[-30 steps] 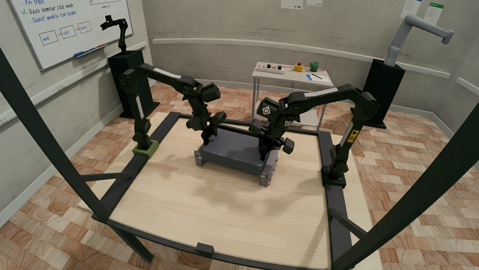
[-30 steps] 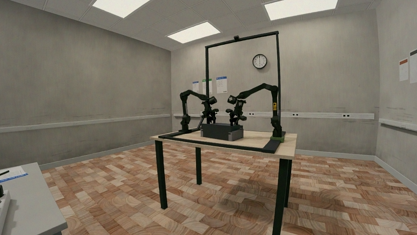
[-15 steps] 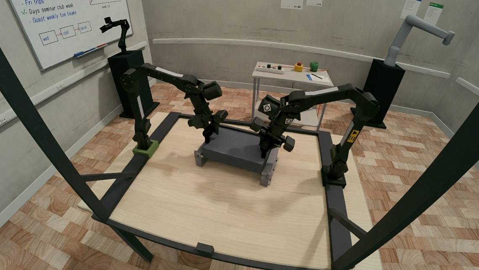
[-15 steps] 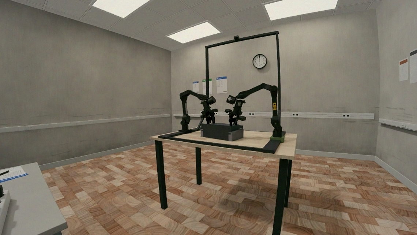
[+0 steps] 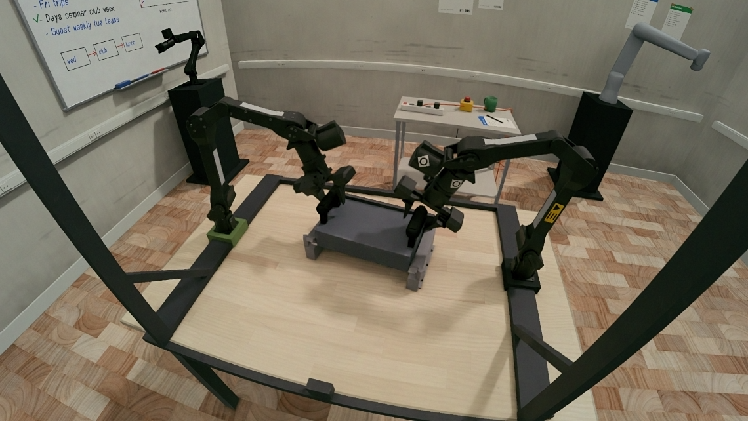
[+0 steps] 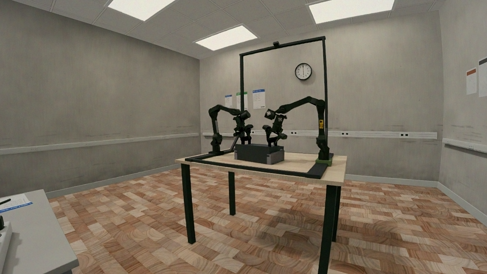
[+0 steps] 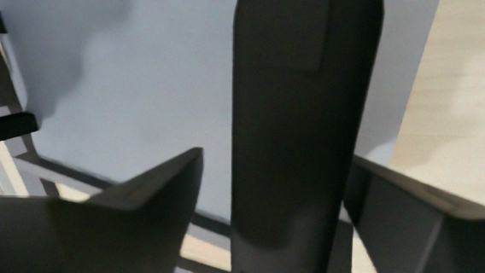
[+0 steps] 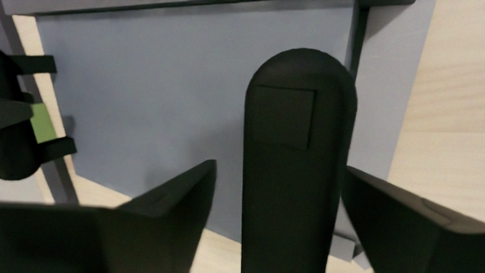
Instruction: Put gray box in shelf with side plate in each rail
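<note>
Now: the gray box 3 cm behind my left hand, 12 cm to the right of it and 6 cm below it. The rest, counted from my left hand: dark back plate 6 cm ahead, 14 cm to the right, 9 cm below.
Right now my right hand is 130 mm to the right of the gray box, 70 mm above it and 20 mm short of it. Also, from my right hand: dark back plate 110 mm to the left, 100 mm ahead, 90 mm below.
</note>
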